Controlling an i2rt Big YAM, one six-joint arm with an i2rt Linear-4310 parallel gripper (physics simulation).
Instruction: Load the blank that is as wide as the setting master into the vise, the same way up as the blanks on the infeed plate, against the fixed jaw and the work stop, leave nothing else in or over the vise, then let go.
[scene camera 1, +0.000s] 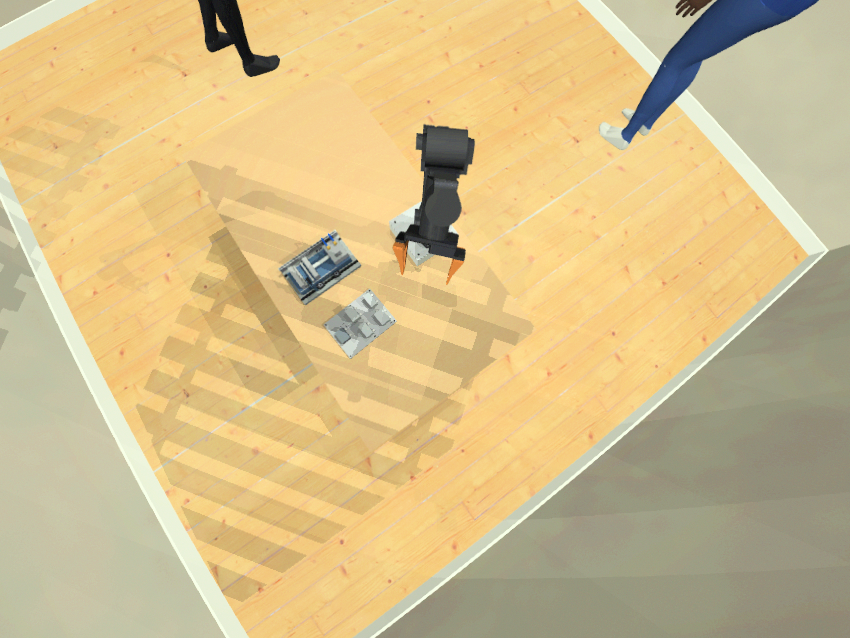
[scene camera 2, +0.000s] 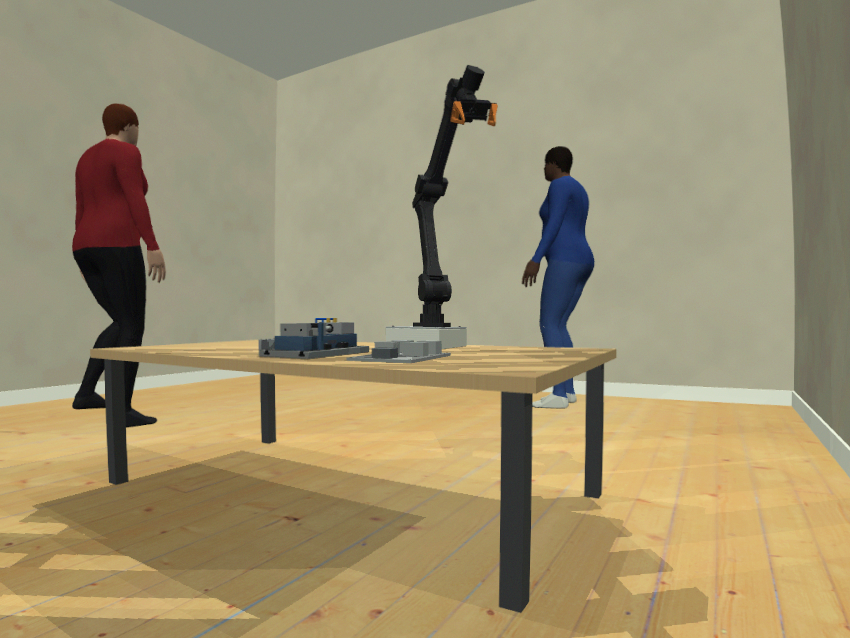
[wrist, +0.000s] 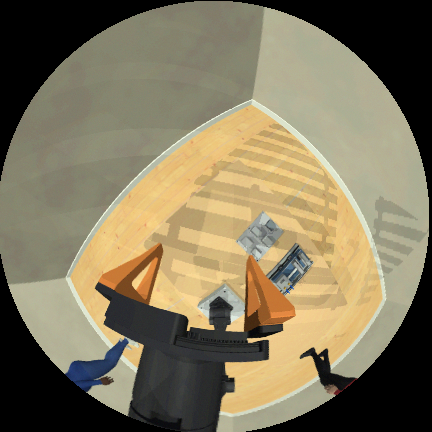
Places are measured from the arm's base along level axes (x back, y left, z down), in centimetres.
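Pixels of known places: gripper, fingertip midpoint: (scene camera 1: 424, 278) (scene camera 2: 479, 123) (wrist: 203, 253); arm's base, link origin: (scene camera 2: 431, 326) (wrist: 220, 305).
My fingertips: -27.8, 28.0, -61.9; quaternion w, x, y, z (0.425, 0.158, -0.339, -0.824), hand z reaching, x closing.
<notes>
For each thing: its top centre in the pictures, then the offset to it from my fingertips, as dx, dy, dz. "pt": a spot on its surface instead.
- grey vise, top centre: (scene camera 2: 316, 321) (scene camera 1: 315, 261) (wrist: 295, 272) -16.2, -47.5, +59.4
- grey infeed plate, surface spot: (scene camera 1: 351, 350) (wrist: 262, 216) pt -29.0, -10.5, +68.5
My gripper (scene camera 1: 425, 278) (scene camera 2: 475, 123) (wrist: 203, 253) is open and empty, raised high above the table, well away from the vise and the plate. The blue and grey vise (scene camera 1: 319, 269) (scene camera 2: 295, 343) (wrist: 295, 270) stands on the table, with small blue and yellow parts at one end. A pale bar crosses its middle in scene camera 1. The grey infeed plate (scene camera 1: 351, 350) (wrist: 263, 216) lies beside the vise and bears several grey blanks (scene camera 1: 365, 329) (scene camera 2: 422, 348) of differing sizes. Their exact widths, and which piece is the setting master, are too small to tell.
The arm's white base (scene camera 1: 405, 223) (scene camera 2: 425, 336) (wrist: 207, 305) stands on the wooden table (scene camera 2: 411, 375), near the vise and plate. A person in red and black (scene camera 2: 109, 192) and a person in blue (scene camera 1: 679, 61) (scene camera 2: 566, 219) stand on the floor beyond the table.
</notes>
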